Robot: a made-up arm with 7 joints. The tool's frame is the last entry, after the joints. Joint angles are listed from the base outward.
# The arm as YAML. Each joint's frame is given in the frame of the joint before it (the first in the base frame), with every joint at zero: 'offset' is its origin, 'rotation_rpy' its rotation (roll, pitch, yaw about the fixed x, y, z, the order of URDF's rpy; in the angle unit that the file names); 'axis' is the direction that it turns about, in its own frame. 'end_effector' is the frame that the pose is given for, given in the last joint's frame.
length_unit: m
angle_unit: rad
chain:
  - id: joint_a
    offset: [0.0, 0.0, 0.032]
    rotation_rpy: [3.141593, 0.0, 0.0]
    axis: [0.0, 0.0, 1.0]
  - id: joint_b
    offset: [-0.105, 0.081, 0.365]
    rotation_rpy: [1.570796, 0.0, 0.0]
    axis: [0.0, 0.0, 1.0]
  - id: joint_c
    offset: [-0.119, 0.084, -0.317]
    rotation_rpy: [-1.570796, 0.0, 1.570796]
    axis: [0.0, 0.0, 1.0]
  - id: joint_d
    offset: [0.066, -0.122, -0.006]
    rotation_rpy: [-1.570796, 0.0, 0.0]
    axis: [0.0, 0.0, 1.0]
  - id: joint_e
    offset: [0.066, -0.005, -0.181]
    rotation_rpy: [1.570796, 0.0, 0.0]
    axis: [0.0, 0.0, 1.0]
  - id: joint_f
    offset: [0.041, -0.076, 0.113]
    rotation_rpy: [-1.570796, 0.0, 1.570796]
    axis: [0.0, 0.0, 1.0]
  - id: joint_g
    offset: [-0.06, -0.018, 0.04]
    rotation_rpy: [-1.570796, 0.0, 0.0]
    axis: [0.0, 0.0, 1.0]
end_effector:
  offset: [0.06, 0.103, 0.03]
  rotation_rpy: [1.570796, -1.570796, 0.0]
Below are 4 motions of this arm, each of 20 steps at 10 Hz.
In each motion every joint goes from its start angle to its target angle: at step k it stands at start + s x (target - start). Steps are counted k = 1, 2, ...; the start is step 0. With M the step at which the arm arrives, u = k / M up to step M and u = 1 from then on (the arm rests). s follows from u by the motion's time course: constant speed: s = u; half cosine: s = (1 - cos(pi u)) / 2; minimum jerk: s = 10 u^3 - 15 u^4 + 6 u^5.
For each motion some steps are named. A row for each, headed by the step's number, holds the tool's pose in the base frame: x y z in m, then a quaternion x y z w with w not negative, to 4 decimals.
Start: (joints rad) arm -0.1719 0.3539 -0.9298 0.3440 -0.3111 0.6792 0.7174
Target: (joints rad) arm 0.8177 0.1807 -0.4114 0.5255 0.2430 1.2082 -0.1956
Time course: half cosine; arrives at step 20
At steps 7, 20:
7: -0.2608 0.1349 -0.2436 0.5593 -0.1859 0.2461 0.7695
20: -0.1408 0.2042 -0.4926 -0.1905 -0.1552 0.0868 0.9655

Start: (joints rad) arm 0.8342 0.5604 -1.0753 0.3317 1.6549 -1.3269 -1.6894
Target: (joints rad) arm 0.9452 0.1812 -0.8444 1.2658 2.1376 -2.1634 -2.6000
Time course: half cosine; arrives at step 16
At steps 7, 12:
7: -0.0810 0.1494 -0.2114 0.2453 -0.7228 0.5098 0.3967
12: -0.0453 0.0787 -0.2588 -0.2326 -0.6131 0.4855 0.5782

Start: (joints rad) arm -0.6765 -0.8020 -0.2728 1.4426 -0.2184 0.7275 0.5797
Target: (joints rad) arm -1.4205 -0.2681 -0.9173 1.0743 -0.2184 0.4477 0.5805
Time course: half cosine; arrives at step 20
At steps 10, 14, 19, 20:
10: -0.1589 -0.0224 -0.3663 0.5946 -0.5160 0.5675 0.2409
14: -0.1540 -0.1161 -0.2850 0.7390 -0.3029 0.5470 0.2508
19: -0.1183 -0.1645 -0.2216 0.8001 -0.1436 0.5214 0.2597
20: -0.1168 -0.1657 -0.2196 0.8014 -0.1386 0.5205 0.2600

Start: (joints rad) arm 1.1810 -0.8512 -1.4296 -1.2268 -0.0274 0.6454 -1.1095
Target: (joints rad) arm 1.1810 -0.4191 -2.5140 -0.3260 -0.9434 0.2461 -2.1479
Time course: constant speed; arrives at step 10
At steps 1, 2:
1: -0.5007 0.2413 -0.2920 -0.1457 -0.3983 0.1485 0.8934
2: -0.5338 0.2174 -0.2764 -0.1083 -0.4502 0.0929 0.8814

